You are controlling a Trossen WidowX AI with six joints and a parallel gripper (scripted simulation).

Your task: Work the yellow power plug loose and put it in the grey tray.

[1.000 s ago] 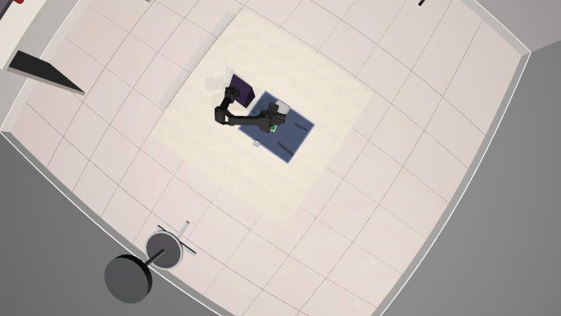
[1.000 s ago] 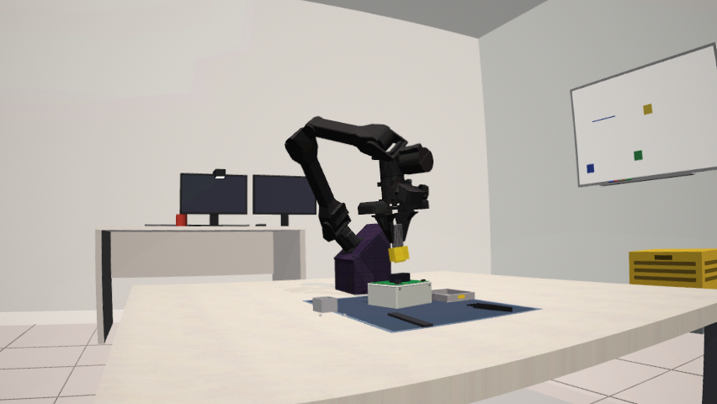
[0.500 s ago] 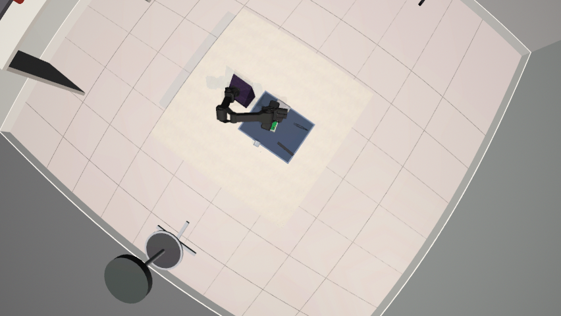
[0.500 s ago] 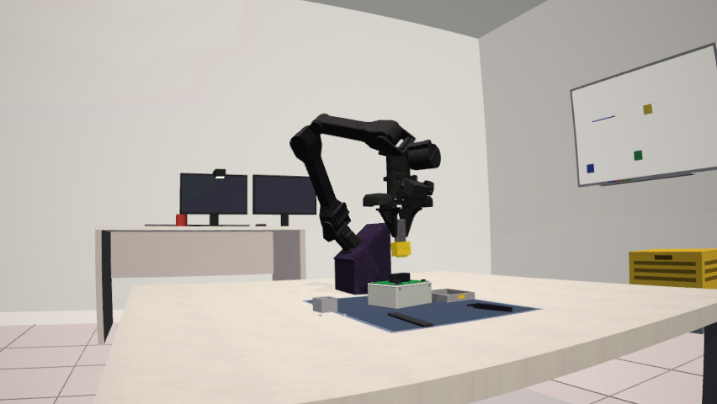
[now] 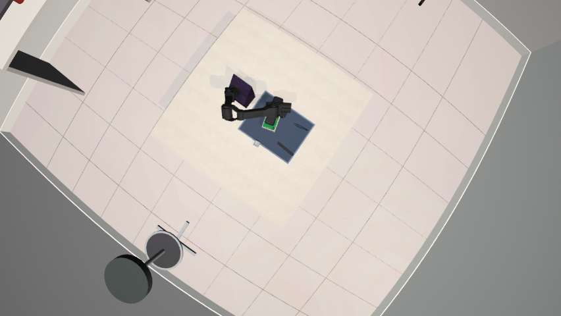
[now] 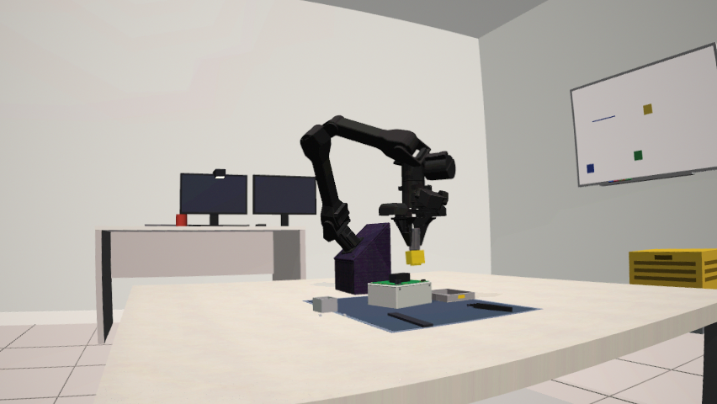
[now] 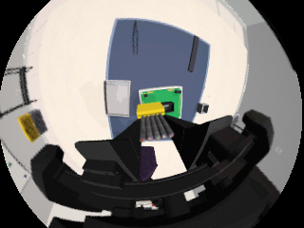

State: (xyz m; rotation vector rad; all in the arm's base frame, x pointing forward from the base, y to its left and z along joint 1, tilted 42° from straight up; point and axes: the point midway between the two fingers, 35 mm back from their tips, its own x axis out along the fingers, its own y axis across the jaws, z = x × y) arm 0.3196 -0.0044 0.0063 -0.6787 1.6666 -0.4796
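Right now my gripper tip is 140 mm above the grey tray, 100 mm to the right of it and 10 mm short of it. Round my gripper tip: yellow power plug (10 mm below); then blue mat (140 mm below, 50 mm to the right, 40 mm ahead).
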